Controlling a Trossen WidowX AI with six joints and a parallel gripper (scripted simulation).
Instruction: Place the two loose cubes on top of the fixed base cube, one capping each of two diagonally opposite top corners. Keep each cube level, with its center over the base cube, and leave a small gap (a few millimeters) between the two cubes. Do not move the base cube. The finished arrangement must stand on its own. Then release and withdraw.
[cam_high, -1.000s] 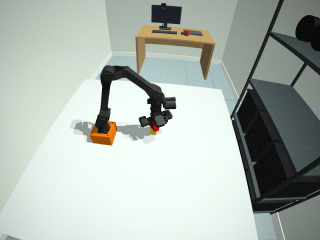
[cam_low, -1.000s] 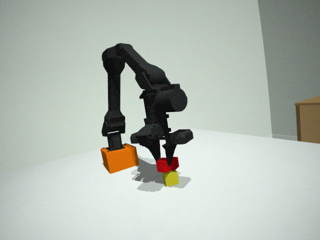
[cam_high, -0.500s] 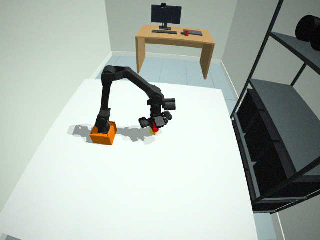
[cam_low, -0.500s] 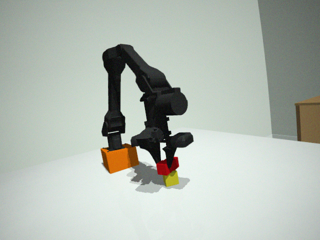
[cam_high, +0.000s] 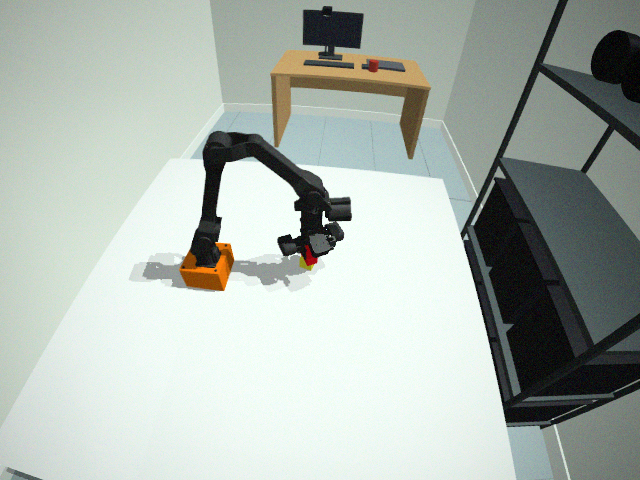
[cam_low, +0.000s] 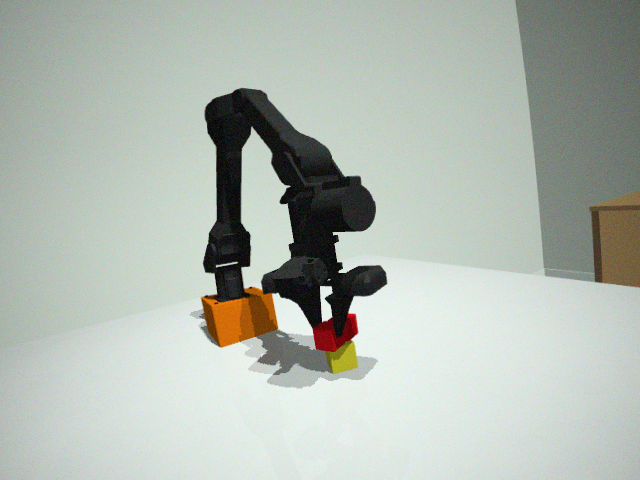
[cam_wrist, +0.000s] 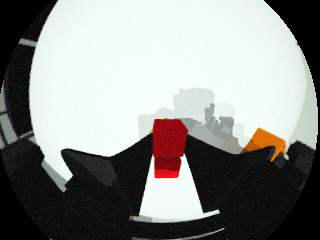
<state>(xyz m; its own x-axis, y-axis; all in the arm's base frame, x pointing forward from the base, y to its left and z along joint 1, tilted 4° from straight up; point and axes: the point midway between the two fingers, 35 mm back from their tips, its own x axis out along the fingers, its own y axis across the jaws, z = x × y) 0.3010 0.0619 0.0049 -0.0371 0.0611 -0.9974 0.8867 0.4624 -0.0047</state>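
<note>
Now: gripper tip 4 cm above the yellow base cube, 2 cm to the right of it and 1 cm past it.
</note>
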